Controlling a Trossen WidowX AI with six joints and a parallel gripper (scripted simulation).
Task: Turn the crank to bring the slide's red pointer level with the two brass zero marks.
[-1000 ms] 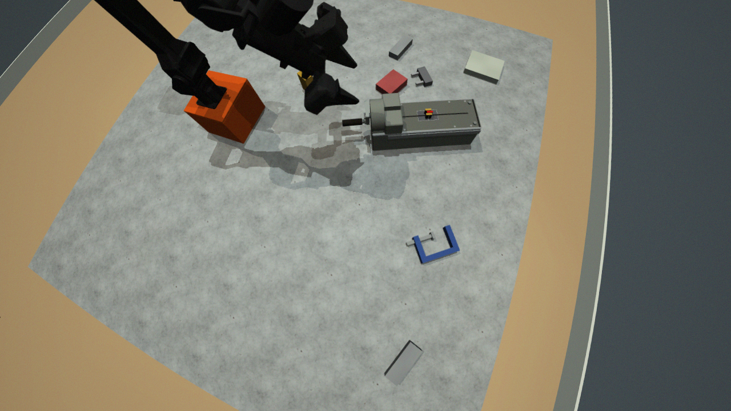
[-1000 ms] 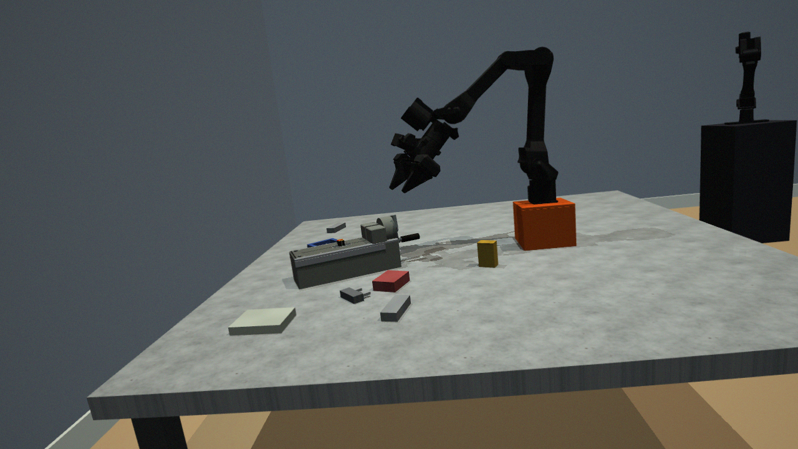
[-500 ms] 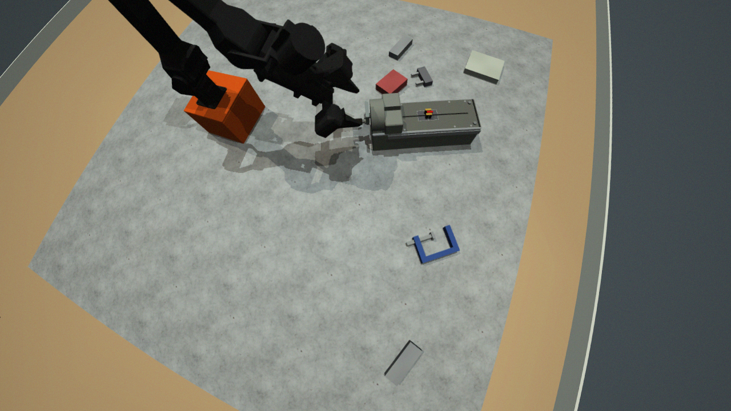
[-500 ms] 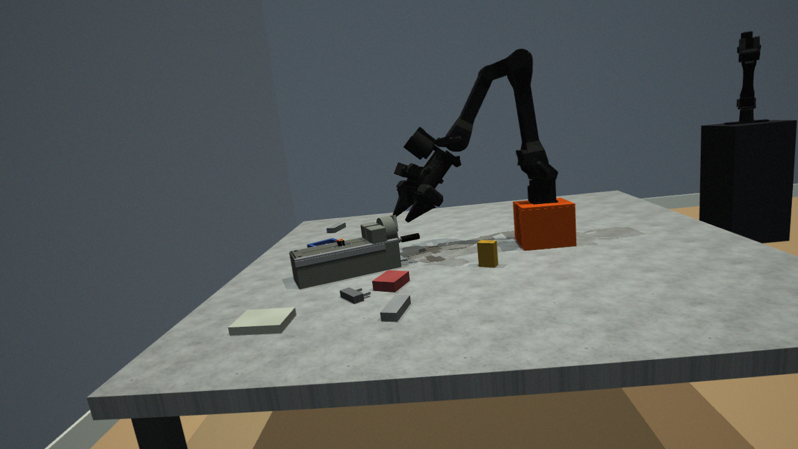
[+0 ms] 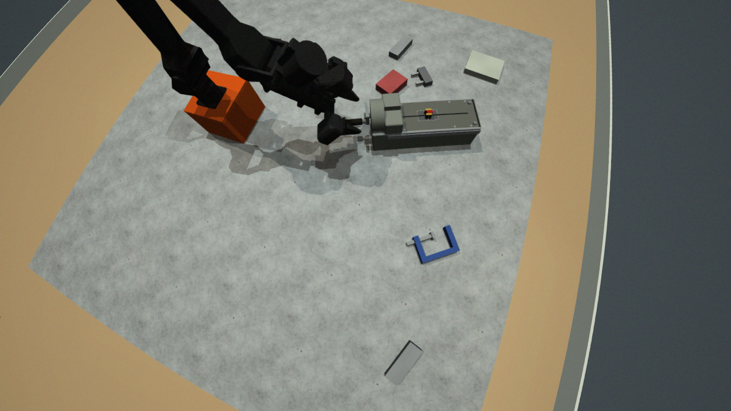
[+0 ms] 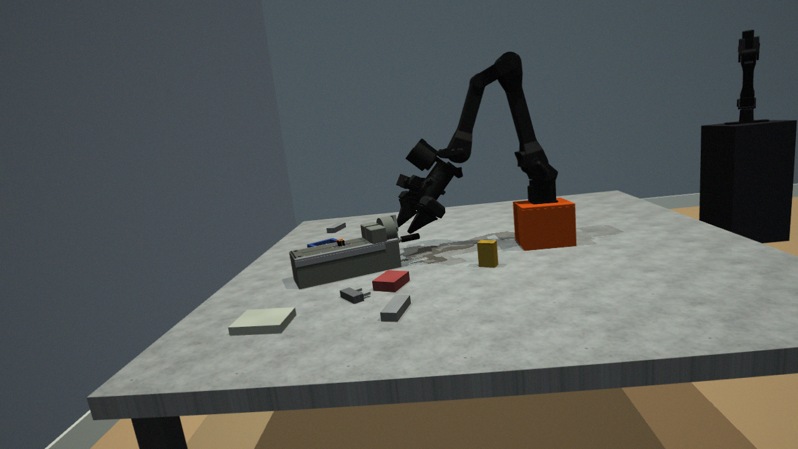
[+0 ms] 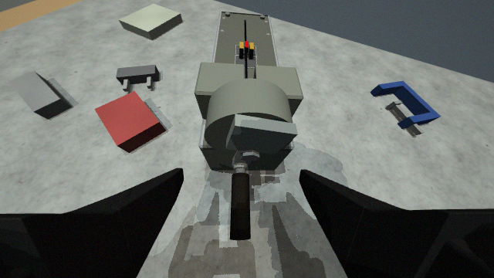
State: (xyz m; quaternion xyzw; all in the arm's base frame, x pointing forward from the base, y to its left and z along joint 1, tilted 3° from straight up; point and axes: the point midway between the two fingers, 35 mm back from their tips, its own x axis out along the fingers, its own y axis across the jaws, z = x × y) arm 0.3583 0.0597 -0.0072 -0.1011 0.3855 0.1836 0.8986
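The black crank handle is 20 mm below my gripper tip, 20 mm behind it and 10 mm to the right of it. Round my gripper tip: red pointer (150 mm ahead, 60 mm to the left); yellow block (210 mm behind, 100 mm to the left, 60 mm below); red block (180 mm to the left, 70 mm below, 20 mm ahead).
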